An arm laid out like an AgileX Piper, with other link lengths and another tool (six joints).
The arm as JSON. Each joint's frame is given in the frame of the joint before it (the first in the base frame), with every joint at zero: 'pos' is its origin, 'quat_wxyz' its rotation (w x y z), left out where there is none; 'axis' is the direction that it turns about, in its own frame. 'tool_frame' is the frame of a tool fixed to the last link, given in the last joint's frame.
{
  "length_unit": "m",
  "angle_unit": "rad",
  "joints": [
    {
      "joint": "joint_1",
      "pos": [
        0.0,
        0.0,
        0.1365
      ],
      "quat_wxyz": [
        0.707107,
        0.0,
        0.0,
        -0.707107
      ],
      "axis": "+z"
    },
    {
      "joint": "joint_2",
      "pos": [
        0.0,
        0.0,
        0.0
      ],
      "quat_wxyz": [
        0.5,
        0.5,
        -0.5,
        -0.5
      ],
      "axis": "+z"
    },
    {
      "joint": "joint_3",
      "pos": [
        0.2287,
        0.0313,
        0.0
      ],
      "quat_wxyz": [
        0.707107,
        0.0,
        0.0,
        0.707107
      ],
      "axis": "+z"
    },
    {
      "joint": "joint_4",
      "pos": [
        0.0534,
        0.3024,
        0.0
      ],
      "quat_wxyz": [
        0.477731,
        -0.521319,
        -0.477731,
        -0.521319
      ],
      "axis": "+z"
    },
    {
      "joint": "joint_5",
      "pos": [
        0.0,
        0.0,
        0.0
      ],
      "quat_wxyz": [
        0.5,
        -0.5,
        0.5,
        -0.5
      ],
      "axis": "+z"
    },
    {
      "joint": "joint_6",
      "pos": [
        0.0,
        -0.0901,
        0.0
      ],
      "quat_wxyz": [
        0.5,
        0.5,
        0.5,
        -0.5
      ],
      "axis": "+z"
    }
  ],
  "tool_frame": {
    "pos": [
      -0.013,
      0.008,
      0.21
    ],
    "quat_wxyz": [
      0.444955,
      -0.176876,
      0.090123,
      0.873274
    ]
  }
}
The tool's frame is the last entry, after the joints.
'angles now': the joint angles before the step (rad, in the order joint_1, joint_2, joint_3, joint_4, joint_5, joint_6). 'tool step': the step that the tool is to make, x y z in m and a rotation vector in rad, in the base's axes. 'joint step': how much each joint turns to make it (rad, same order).
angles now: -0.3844, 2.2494, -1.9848, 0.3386, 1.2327, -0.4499
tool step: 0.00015, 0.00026, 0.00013, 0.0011, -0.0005, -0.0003
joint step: -0.0001, 0.0000, 0.0000, 0.0012, -0.0001, 0.0000
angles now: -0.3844, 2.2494, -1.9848, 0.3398, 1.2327, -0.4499
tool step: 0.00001, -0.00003, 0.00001, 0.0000, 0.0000, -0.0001
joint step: 0.0000, 0.0001, -0.0001, 0.0000, 0.0000, 0.0001
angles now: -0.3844, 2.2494, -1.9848, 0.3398, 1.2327, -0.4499
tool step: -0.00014, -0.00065, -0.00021, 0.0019, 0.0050, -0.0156
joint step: 0.0000, 0.0000, 0.0000, -0.0031, 0.0000, 0.0172
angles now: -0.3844, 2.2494, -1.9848, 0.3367, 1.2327, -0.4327
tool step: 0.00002, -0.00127, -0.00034, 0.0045, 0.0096, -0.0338
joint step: 0.0000, 0.0000, 0.0000, -0.0057, -0.0008, 0.0369
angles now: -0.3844, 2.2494, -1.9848, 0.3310, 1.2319, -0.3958
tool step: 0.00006, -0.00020, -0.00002, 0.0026, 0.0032, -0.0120
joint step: -0.0001, 0.0001, -0.0002, -0.0010, 0.0001, 0.0130
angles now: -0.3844, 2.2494, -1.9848, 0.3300, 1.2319, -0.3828
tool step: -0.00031, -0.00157, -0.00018, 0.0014, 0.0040, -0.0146
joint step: -0.0020, 0.0000, -0.0001, -0.0026, 0.0000, 0.0140
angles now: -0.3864, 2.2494, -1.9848, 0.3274, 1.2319, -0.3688
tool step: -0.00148, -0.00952, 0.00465, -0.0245, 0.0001, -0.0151
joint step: -0.0050, -0.0136, -0.0002, -0.0258, 0.0001, 0.0154
